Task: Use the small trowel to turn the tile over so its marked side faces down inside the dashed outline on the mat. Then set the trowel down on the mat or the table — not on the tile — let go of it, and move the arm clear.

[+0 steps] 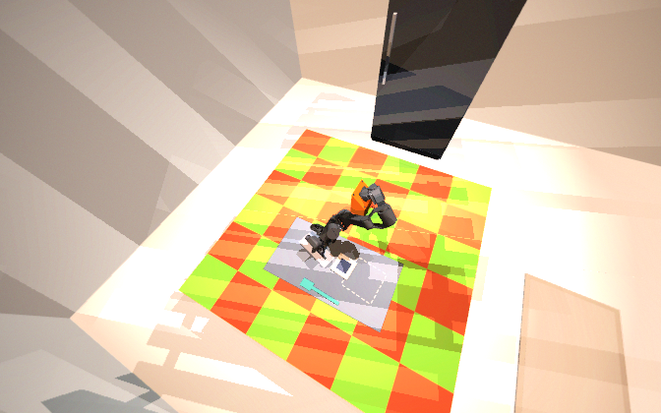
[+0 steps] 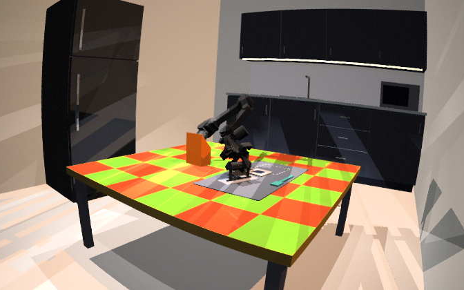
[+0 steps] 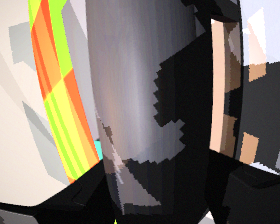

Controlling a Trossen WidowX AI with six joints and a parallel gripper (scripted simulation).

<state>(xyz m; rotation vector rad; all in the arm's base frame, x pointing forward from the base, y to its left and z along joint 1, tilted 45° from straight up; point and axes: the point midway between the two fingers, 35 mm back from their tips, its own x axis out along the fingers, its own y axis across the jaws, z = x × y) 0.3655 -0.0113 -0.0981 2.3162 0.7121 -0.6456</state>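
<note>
My gripper tip is 10 mm short of the grey mat, 110 mm to the right of it and 70 mm above it. From my gripper tip the other things lie so: white tile: 20 mm behind, 160 mm to the left, 40 mm below; then teal trowel: 150 mm ahead, 100 mm to the left, 40 mm below.
</note>
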